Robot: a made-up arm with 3 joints. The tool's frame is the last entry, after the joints.
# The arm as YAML. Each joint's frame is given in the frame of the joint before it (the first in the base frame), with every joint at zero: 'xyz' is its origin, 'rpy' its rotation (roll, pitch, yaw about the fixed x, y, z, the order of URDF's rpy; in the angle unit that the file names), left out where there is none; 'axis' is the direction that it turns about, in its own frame. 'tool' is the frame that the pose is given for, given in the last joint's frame.
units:
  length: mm
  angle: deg
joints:
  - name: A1
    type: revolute
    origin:
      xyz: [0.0, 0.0, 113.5]
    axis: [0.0, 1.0, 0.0]
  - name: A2
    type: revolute
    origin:
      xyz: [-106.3, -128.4, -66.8]
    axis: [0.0, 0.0, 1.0]
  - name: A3
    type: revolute
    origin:
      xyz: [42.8, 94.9, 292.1]
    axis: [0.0, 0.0, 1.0]
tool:
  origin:
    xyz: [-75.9, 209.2, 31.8]
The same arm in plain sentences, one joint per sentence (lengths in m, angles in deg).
The arm has three revolute joints in a row. What follows holds with every joint at zero, and every direction is one of the base frame's. The first joint lies 0.1135 m along +z from the base frame's origin and rotates about +y. The second joint lies 0.1063 m along -x and 0.1284 m along -y and 0.0668 m along -z from the first joint and rotates about +z. The third joint lies 0.0428 m along +x and 0.0949 m along +y and 0.2921 m along +z from the second joint and rotates about +z. The tool frame, which is the frame that the pose is given for, lies 0.0759 m along -x and 0.2092 m along +y and 0.0318 m along +z from the third joint; its axes are parallel to the base frame's.
